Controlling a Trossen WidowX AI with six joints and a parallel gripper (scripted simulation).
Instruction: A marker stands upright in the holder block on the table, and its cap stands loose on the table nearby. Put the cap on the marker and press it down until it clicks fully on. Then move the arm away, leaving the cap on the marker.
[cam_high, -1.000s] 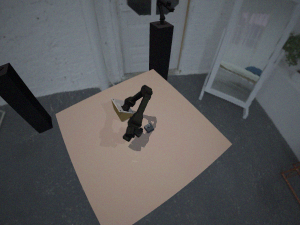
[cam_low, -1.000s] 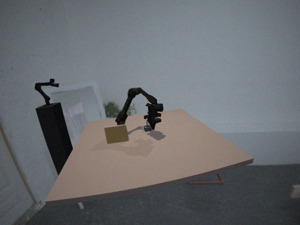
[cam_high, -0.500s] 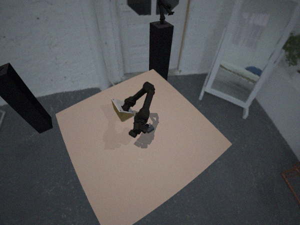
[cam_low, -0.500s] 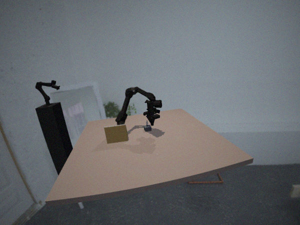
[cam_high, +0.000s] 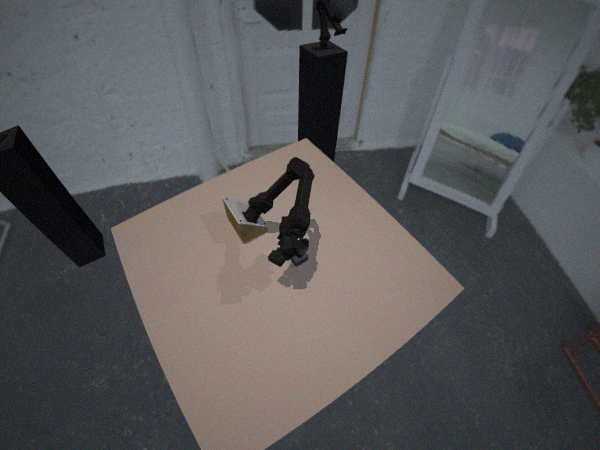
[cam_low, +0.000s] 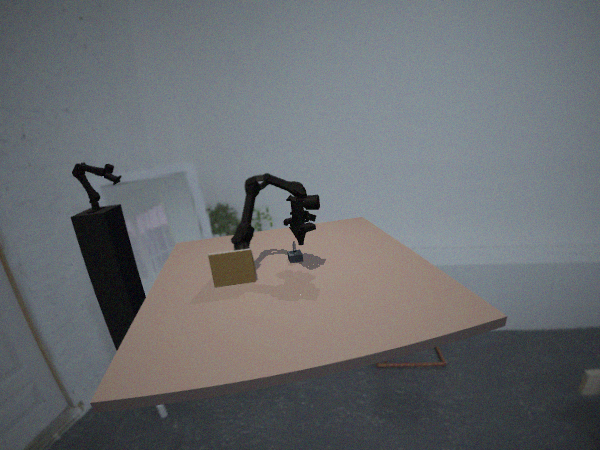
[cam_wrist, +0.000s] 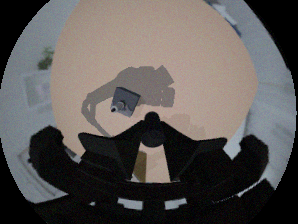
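Right now the block is 3 cm behind my gripper tip, 7 cm to the left of it and 10 cm below it. The rest, counted from my gripper tip: black cap: 1 cm above.
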